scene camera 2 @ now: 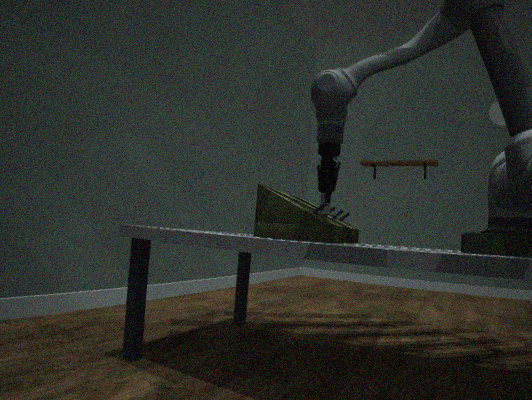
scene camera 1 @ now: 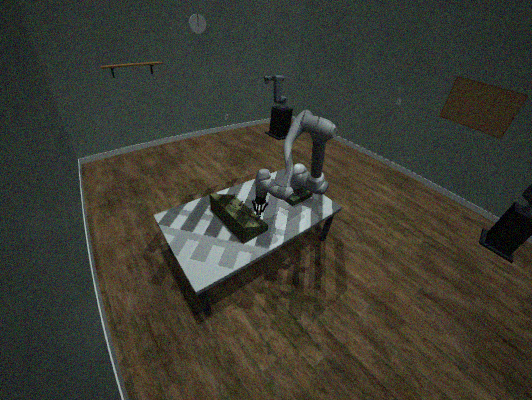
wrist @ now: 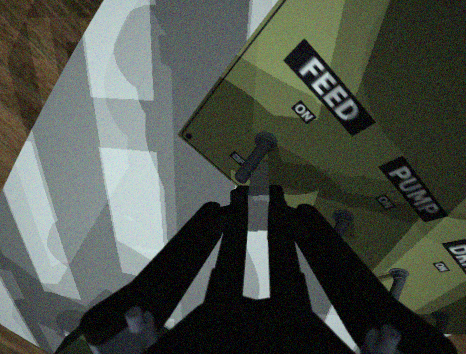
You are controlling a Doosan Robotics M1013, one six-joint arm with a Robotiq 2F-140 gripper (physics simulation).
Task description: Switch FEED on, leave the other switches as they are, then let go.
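Places are measured from the arm's base along level axes (x ahead, y left, z up), in metres.
Where they show: gripper, fingertip midpoint: (scene camera 2: 324, 213) (scene camera 1: 258, 217) (wrist: 260, 176); arm's base at its link origin: (scene camera 2: 513, 236) (scene camera 1: 294, 188).
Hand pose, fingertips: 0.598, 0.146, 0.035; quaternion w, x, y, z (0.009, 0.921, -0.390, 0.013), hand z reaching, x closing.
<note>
Things, the pixels of their top centre, and the offset from my fingertips, as dx, dy, dz. Level surfaces: height alone.
- FEED label at its top centre: (wrist: 332, 91) +0.093, +0.021, +0.033
- FEED lever at its top centre: (wrist: 253, 168) +0.011, +0.020, +0.034
- PUMP lever at its top centre: (wrist: 341, 249) +0.011, -0.100, +0.034
- table at its surface level: dz -0.096
The olive sloped switch box (scene camera 1: 255, 231) (scene camera 2: 295, 225) (wrist: 300, 20) stands on the table. In the wrist view the FEED label (wrist: 329, 87) has a small ON label (wrist: 303, 112) below it. The FEED lever (wrist: 253, 159) leans away from ON, toward the small, partly covered label at its other end. My gripper (scene camera 1: 259, 215) (scene camera 2: 325, 204) (wrist: 260, 176) is shut and empty, pointing down at the low end of the box. Its fingertips are right beside the FEED lever's free end; whether they touch it cannot be told.
The PUMP lever (wrist: 343, 220) and another lever (wrist: 398, 286) stand to the right of the FEED lever in the wrist view, partly behind the gripper's linkage. The table (scene camera 1: 200, 275) carries the box and the arm's base. A wall shelf (scene camera 2: 400, 163) is in the background.
</note>
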